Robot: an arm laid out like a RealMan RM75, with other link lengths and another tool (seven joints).
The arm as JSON. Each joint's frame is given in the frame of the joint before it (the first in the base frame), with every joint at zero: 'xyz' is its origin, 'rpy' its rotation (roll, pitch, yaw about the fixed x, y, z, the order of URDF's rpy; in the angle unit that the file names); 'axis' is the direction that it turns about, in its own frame. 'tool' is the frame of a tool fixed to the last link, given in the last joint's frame.
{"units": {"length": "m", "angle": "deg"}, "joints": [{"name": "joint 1", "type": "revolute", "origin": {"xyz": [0.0, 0.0, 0.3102], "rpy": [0.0, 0.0, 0.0]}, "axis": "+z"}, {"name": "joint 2", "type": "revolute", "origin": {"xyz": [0.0, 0.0, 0.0], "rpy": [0.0, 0.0, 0.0]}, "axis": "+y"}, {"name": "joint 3", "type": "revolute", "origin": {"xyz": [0.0, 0.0, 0.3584], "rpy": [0.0, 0.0, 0.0]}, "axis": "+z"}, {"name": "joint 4", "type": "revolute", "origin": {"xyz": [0.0, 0.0, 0.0], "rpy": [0.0, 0.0, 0.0]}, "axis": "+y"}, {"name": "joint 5", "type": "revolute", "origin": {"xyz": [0.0, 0.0, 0.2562], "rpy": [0.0, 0.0, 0.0]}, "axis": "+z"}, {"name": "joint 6", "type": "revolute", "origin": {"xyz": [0.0, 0.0, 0.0], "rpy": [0.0, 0.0, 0.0]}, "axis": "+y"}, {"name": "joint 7", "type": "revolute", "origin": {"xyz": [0.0, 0.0, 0.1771], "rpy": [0.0, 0.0, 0.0]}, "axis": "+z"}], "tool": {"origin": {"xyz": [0.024, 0.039, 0.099], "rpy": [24.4, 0.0, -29.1]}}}
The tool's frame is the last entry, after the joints.
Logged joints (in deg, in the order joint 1, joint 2, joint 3, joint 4, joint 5, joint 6, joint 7), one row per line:
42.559, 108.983, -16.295, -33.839, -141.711, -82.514, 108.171
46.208, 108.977, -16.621, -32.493, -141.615, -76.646, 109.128
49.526, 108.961, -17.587, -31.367, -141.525, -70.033, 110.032
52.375, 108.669, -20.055, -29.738, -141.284, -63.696, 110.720
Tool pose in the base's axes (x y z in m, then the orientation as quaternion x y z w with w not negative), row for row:
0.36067, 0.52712, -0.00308, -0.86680, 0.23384, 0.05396, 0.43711
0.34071, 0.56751, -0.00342, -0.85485, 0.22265, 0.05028, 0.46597
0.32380, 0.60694, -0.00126, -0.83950, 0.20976, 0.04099, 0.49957
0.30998, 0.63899, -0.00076, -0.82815, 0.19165, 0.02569, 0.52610
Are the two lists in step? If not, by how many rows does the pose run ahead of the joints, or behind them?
They are in step.
